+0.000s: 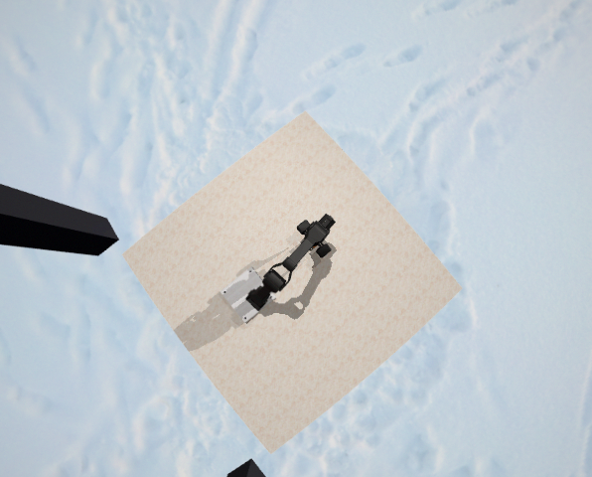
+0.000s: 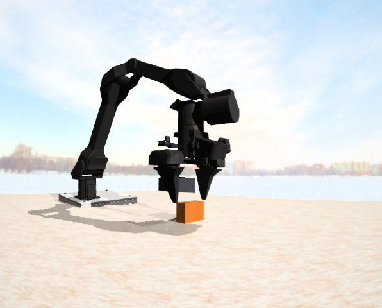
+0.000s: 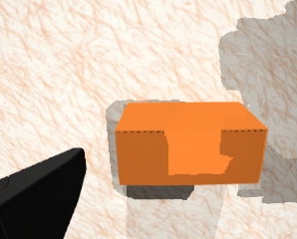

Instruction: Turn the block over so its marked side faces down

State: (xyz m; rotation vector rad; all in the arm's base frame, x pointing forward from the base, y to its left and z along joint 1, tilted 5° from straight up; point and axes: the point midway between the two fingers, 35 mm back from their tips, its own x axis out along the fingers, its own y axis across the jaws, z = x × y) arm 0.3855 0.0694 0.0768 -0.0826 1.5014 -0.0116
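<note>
My gripper tip is now 10 mm past the orange block and 20 mm above it.
</note>
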